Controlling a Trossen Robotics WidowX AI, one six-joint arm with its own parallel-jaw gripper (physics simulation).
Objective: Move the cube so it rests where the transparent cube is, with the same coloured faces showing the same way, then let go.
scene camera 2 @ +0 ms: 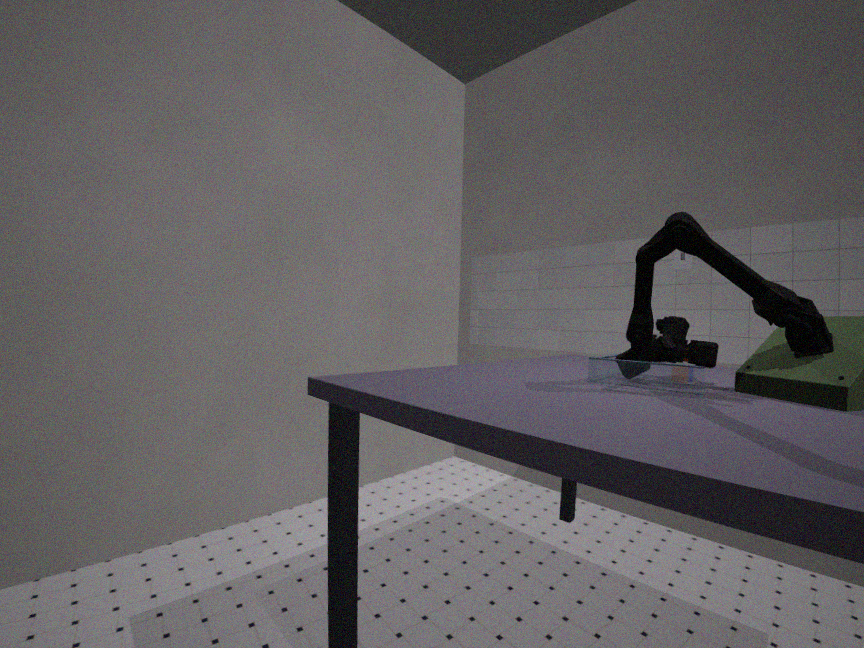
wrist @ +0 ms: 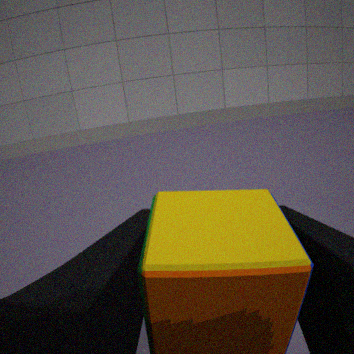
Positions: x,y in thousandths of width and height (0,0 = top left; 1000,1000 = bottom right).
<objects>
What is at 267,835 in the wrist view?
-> My gripper.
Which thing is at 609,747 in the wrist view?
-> A cube.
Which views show my gripper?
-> Scene camera 2 and the wrist view: all of them.
</objects>
